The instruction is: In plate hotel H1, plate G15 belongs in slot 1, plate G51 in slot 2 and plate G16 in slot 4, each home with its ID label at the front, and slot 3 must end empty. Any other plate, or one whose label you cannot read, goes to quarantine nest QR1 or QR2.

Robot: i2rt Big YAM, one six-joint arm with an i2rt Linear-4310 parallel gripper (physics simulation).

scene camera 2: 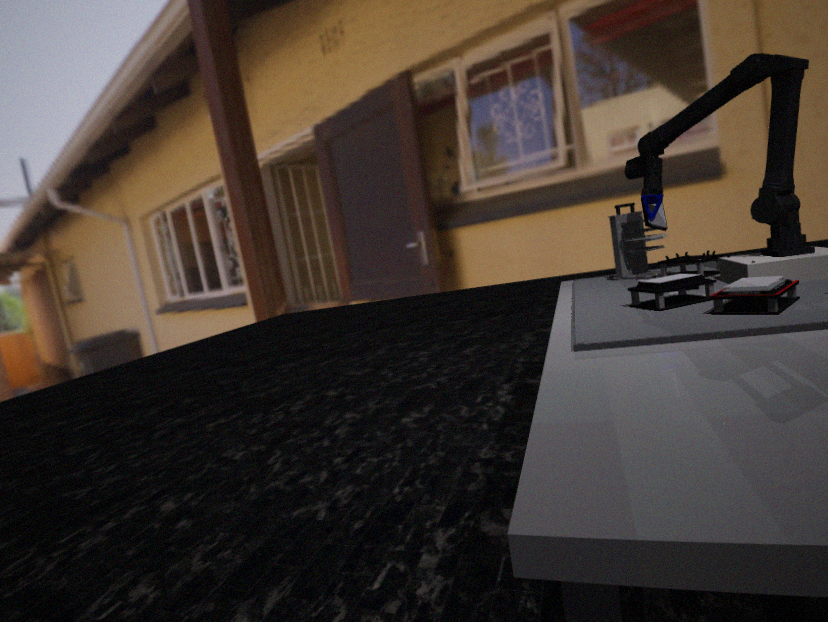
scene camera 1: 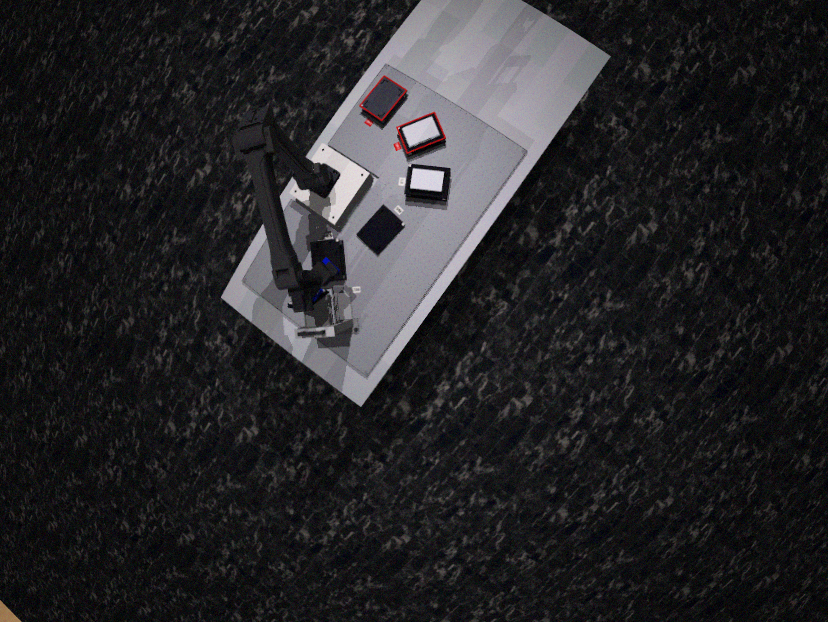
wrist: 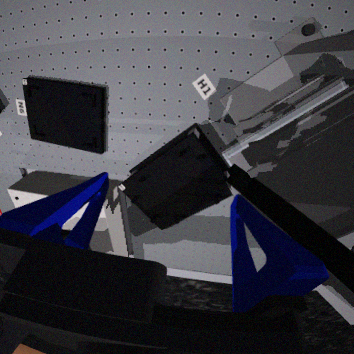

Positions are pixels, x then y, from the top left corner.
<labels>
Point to a perforated mat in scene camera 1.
392, 283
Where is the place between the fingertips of my gripper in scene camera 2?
651, 218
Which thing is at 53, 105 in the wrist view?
A black nest.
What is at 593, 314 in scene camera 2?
A perforated mat.
</labels>
